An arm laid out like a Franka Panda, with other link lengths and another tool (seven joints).
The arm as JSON. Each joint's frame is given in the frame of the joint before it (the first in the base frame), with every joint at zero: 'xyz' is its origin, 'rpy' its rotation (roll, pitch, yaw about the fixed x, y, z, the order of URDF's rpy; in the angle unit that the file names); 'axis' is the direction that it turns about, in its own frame. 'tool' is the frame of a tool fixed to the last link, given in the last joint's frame.
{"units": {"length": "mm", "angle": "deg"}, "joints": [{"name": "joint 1", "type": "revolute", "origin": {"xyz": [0.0, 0.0, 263.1], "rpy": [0.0, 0.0, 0.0]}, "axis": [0.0, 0.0, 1.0]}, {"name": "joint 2", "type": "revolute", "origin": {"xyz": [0.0, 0.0, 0.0], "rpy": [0.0, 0.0, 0.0]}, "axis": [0.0, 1.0, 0.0]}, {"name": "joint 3", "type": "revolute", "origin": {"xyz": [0.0, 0.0, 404.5], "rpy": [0.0, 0.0, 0.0]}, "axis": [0.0, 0.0, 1.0]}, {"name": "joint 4", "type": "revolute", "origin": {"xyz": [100.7, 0.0, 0.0], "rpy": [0.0, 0.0, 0.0]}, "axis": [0.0, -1.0, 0.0]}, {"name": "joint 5", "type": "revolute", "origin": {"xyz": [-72.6, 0.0, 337.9], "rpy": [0.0, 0.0, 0.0]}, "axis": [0.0, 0.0, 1.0]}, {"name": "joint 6", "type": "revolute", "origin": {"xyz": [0.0, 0.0, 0.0], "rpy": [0.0, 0.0, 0.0]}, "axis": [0.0, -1.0, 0.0]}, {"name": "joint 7", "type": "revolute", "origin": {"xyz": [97.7, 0.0, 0.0], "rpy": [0.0, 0.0, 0.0]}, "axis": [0.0, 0.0, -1.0]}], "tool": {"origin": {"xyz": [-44.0, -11.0, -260.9], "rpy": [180.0, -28.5, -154.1]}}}
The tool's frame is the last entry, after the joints.
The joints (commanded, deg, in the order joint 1, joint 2, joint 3, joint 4, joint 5, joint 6, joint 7), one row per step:
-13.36 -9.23 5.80 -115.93 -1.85 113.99 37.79
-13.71 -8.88 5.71 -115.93 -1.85 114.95 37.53
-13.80 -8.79 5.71 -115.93 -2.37 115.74 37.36
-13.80 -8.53 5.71 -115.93 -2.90 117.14 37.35
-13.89 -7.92 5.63 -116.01 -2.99 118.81 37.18
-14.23 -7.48 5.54 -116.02 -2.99 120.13 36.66
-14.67 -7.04 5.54 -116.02 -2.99 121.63 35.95
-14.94 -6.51 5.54 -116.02 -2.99 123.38 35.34
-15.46 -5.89 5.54 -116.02 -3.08 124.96 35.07
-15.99 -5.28 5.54 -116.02 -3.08 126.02 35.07
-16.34 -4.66 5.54 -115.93 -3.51 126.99 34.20
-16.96 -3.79 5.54 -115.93 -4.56 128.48 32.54
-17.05 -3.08 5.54 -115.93 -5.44 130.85 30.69
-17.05 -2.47 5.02 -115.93 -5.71 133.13 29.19
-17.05 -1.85 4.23 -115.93 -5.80 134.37 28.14
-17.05 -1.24 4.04 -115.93 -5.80 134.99 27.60
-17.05 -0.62 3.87 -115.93 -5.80 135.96 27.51
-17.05 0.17 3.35 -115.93 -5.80 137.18 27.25
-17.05 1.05 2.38 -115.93 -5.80 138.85 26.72
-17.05 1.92 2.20 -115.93 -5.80 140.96 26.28
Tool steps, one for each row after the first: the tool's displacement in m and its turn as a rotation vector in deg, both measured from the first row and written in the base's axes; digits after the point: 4 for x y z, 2 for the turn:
0.0045 -0.0045 -0.0013 -0.06 -0.60 -0.14
0.0077 -0.0076 -0.0009 -0.65 -1.21 0.14
0.0140 -0.0104 -0.0007 -1.27 -2.27 0.39
0.0218 -0.0133 -0.0035 -1.43 -3.23 0.51
0.0277 -0.0182 -0.0050 -1.58 -4.06 0.67
0.0342 -0.0234 -0.0060 -1.81 -5.05 1.01
0.0421 -0.0274 -0.0072 -2.05 -6.22 1.43
0.0491 -0.0336 -0.0095 -2.29 -7.13 1.29
0.0539 -0.0394 -0.0128 -2.33 -7.58 0.82
0.0584 -0.0454 -0.0158 -2.90 -7.87 1.55
0.0639 -0.0567 -0.0207 -4.19 -8.14 3.11
0.0735 -0.0629 -0.0221 -5.55 -9.43 5.38
0.0821 -0.0711 -0.0226 -6.39 -10.85 6.60
0.0860 -0.0806 -0.0256 -6.80 -11.30 6.96
0.0889 -0.0835 -0.0302 -6.87 -11.26 7.34
0.0933 -0.0860 -0.0340 -6.91 -11.61 7.33
0.0981 -0.0924 -0.0389 -7.04 -11.99 7.15
0.1032 -0.1037 -0.0437 -7.38 -12.65 6.81
0.1120 -0.1074 -0.0472 -7.75 -13.81 7.19

